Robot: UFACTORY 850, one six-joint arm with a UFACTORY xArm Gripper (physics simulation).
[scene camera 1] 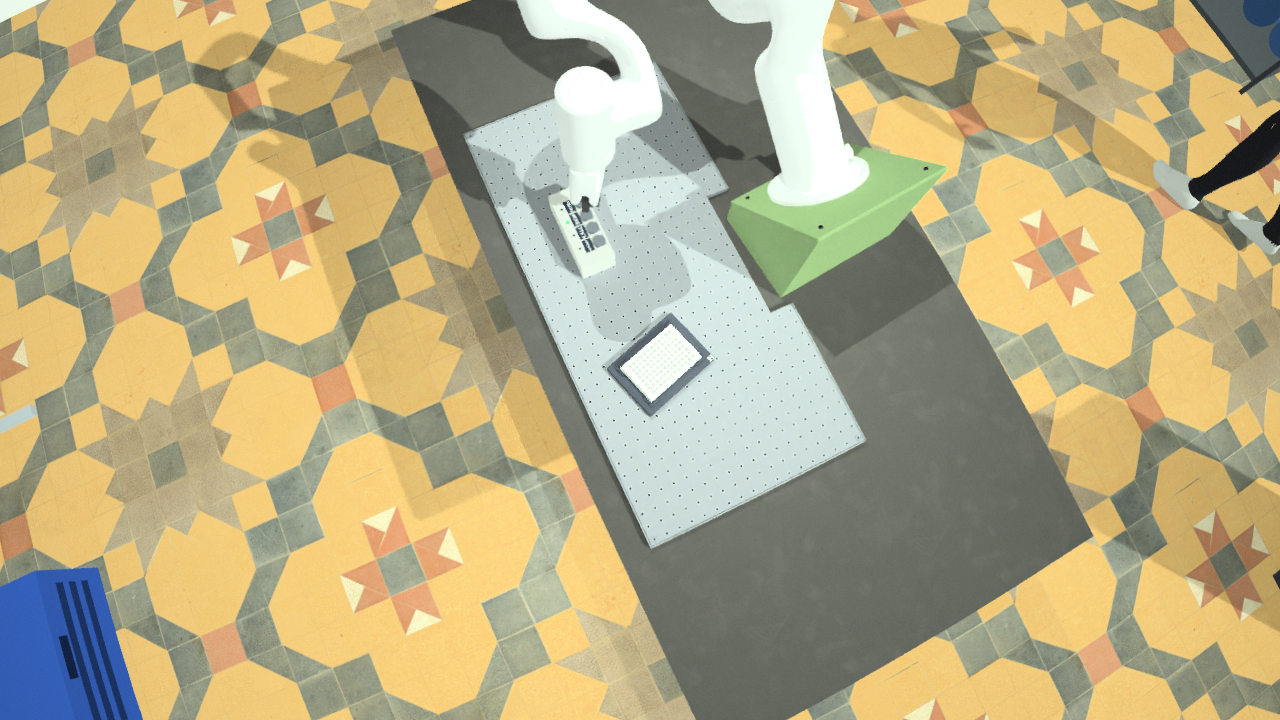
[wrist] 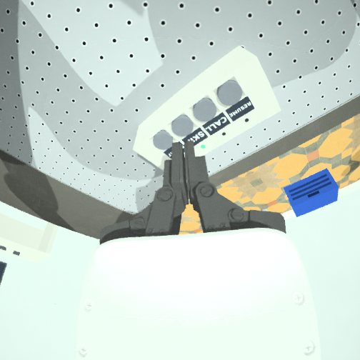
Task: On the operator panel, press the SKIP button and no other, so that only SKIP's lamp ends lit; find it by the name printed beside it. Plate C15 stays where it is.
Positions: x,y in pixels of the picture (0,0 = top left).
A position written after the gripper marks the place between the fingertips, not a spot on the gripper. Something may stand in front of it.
The gripper shows in scene camera 1 (591,202) and in the wrist view (184,154). A white plate shows in scene camera 1 (662,361); in the wrist view it is out of frame.
